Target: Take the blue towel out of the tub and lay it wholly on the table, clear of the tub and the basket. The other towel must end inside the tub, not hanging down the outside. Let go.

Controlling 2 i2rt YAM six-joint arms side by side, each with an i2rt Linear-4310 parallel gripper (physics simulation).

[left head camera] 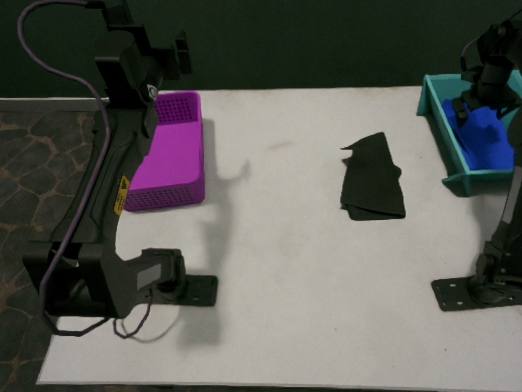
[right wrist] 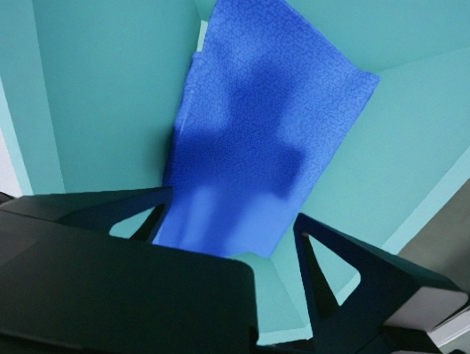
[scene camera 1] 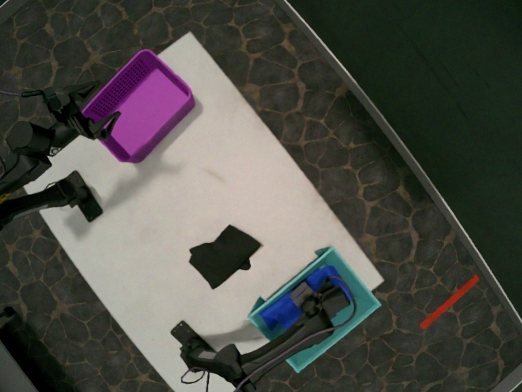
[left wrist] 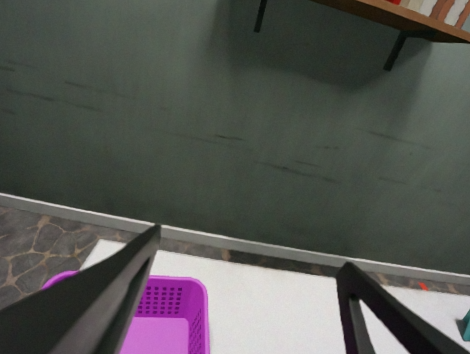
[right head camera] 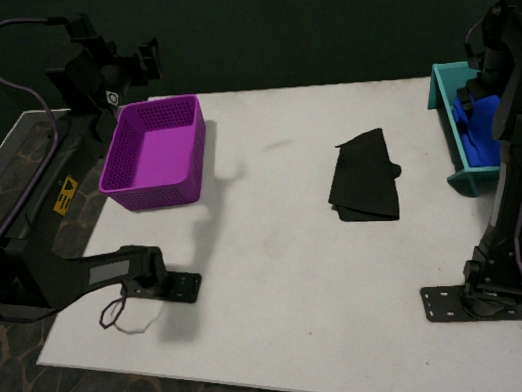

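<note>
The blue towel (left head camera: 487, 137) (right head camera: 481, 136) (scene camera 1: 280, 313) (right wrist: 250, 115) lies folded inside the teal tub (left head camera: 487, 175) (right head camera: 482, 173) (right wrist: 100, 100), which stands at the right in the head views. My right gripper (left head camera: 481, 111) (right wrist: 235, 207) is open and points down into the tub, above the towel, one finger at each side of its near end. The other towel, black (left head camera: 372, 180) (right head camera: 365, 180) (scene camera 1: 225, 257), lies folded on the table, left of the tub. My left gripper (scene camera 1: 108, 100) (left wrist: 254, 252) is open and empty, raised by the magenta basket. Fingertip contact with the blue towel cannot be told.
The magenta basket (left head camera: 201, 150) (right head camera: 150, 197) (scene camera 1: 192, 100) (left wrist: 162, 300) stands at the left of the table and looks empty. A red bar (scene camera 1: 450, 302) lies on the floor beyond the tub. A wall shelf (left wrist: 400, 20) is high in the left wrist view.
</note>
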